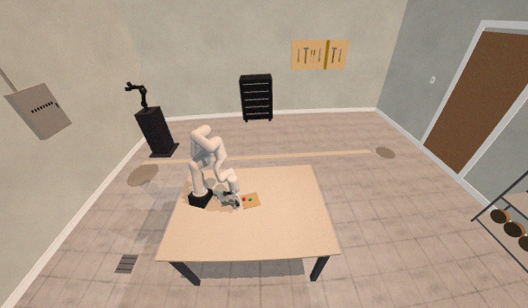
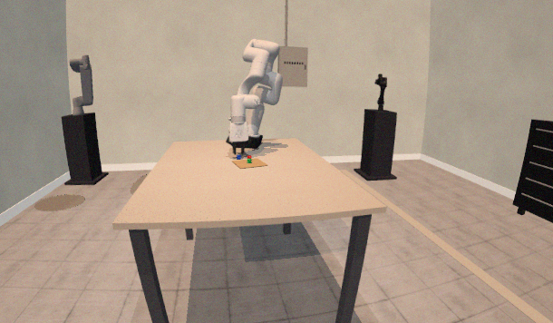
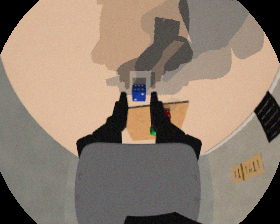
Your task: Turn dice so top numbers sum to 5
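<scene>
The blue die lies 40 mm below my hand. Also, from my hand: red die: 40 mm ahead, 50 mm to the left, 30 mm below; green die: 100 mm ahead, 50 mm to the left, 30 mm below; brown mat: 100 mm ahead, 50 mm to the left, 40 mm below.
</scene>
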